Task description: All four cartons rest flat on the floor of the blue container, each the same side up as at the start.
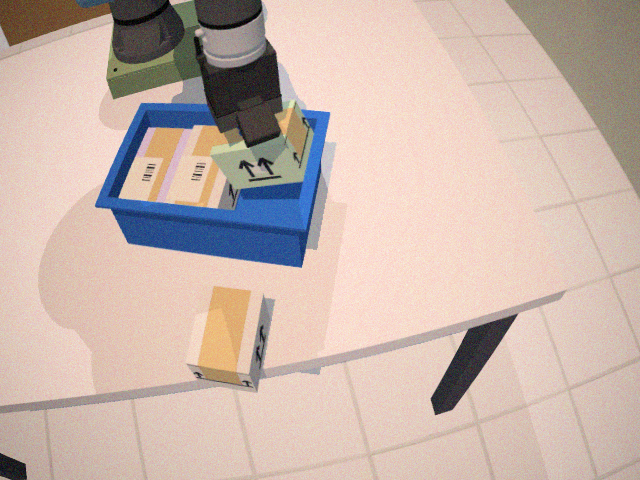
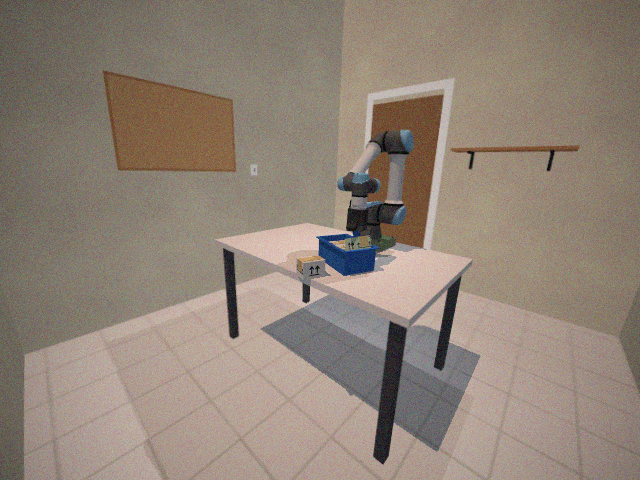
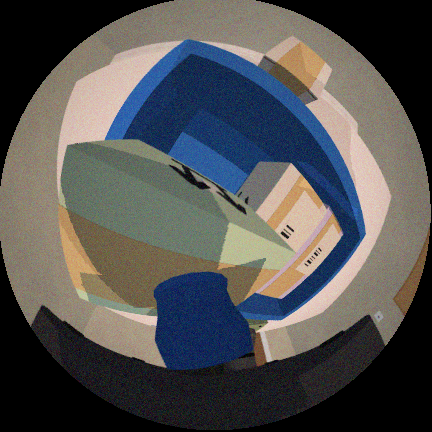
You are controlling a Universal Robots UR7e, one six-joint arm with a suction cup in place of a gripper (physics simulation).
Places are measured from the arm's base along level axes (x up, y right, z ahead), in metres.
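Where they show: hand, tool point: [image 3: 201,277]; arm's base, link origin: [image 1: 148,40].
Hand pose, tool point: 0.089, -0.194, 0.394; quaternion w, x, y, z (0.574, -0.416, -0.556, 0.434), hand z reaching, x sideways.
Observation:
Each offset is from my tool point to the top centre of the thing, as dx, dy, dz. Level surfaces: height alone.
The blue container @[-0.026, +0.056, +0.007] [image 1: 206,235] [image 2: 359,262] [image 3: 155,82] stands on the table. My suction gripper [image 1: 258,135] [image 2: 356,233] [image 3: 191,287] is on the top of a pale green carton @[+0.029, -0.019, +0.003] [image 1: 263,167] [image 2: 357,242] [image 3: 150,205] and holds it. That carton is tilted at the container's right end, partly above the rim, its left edge overlapping the neighbouring carton; contact there is unclear. A lilac-edged carton @[-0.057, +0.147, -0.022] [image 1: 139,178] [image 3: 316,256] and a white carton @[-0.055, +0.069, -0.005] [image 1: 191,178] [image 3: 303,212] lie side by side in the left part. Another white carton @[-0.066, +0.057, +0.243] [image 1: 224,330] [image 2: 311,267] [image 3: 300,65] stands outside, tape side up.
The outside carton is by the front edge of the table @[dx -0.146] [image 1: 439,206] [image 2: 268,242]. The arm's green base plate [image 1: 149,74] [image 2: 385,243] is behind the container. The container's right wall [image 1: 316,155] is close beside the tilted carton.

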